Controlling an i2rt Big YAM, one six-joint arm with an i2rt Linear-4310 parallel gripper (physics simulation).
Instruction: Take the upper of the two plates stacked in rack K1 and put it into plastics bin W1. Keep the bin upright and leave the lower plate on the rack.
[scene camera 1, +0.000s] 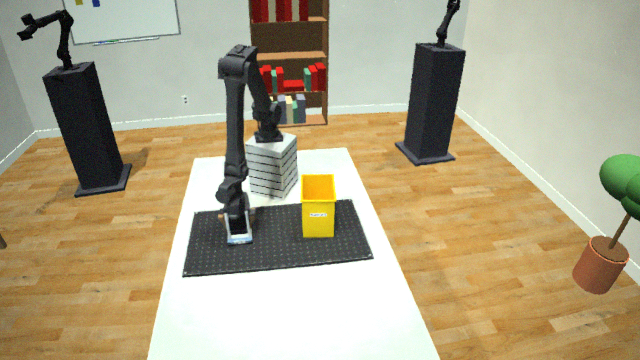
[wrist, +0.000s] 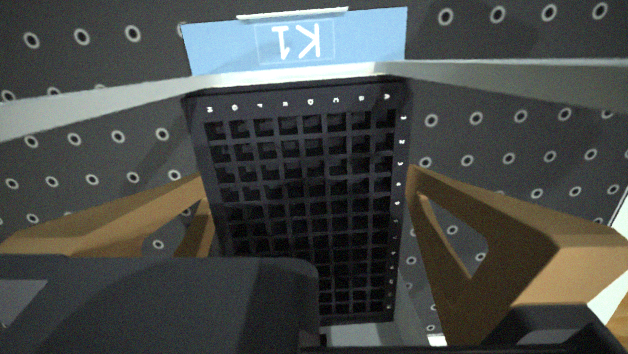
I see my gripper (wrist: 314, 175), a yellow bin W1 (scene camera 1: 318, 196) and a black well plate (wrist: 316, 169).
The wrist view misses the yellow bin W1: it is out of frame.
